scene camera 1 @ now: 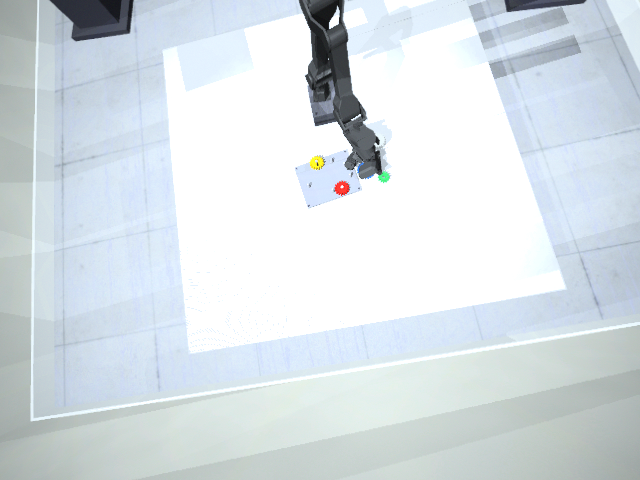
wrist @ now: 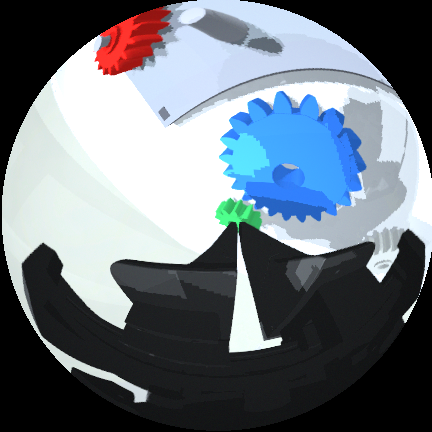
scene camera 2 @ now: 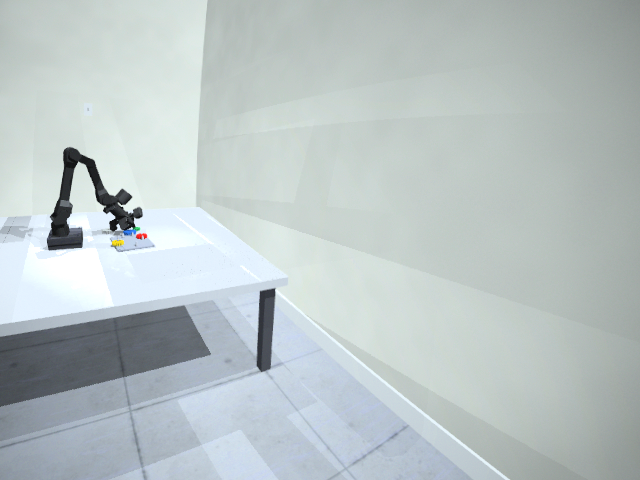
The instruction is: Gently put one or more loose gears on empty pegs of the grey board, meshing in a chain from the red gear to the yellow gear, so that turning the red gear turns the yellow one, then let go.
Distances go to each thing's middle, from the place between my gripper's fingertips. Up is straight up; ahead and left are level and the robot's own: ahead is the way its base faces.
The green gear (wrist: 227, 211) is 2 cm below my hand, 1 cm to the left of it and 1 cm ahead of it. Also, from my hand: white gear (wrist: 385, 251): 14 cm behind, 2 cm below; then blue gear (wrist: 259, 141): 5 cm to the right, 3 cm behind, 2 cm below; then red gear (wrist: 126, 53): 14 cm to the right, 4 cm ahead, 1 cm below.
